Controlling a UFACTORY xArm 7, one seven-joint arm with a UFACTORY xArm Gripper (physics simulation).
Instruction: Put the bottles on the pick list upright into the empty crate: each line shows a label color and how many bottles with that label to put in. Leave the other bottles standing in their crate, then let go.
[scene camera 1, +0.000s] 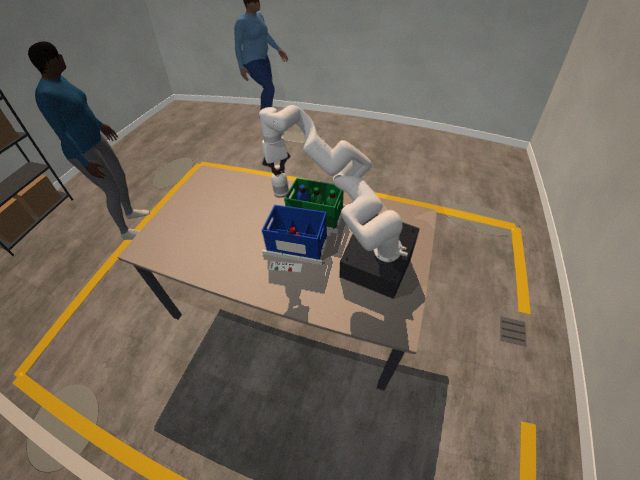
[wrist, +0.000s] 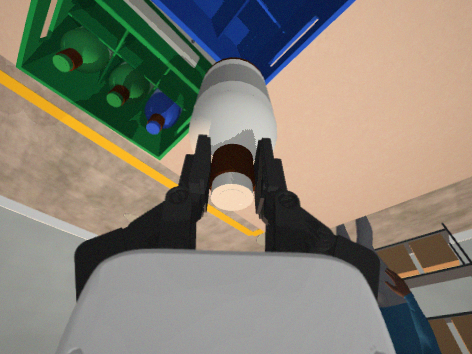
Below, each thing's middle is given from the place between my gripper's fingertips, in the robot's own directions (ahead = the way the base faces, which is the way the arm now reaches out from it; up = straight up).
Labels:
Right now my hand is 1 cm short of the white bottle (wrist: 233, 107), 1 cm to the left of it and 5 cm above it. Also, from my hand: blue bottle (wrist: 161, 112) (22 cm to the right, 32 cm below).

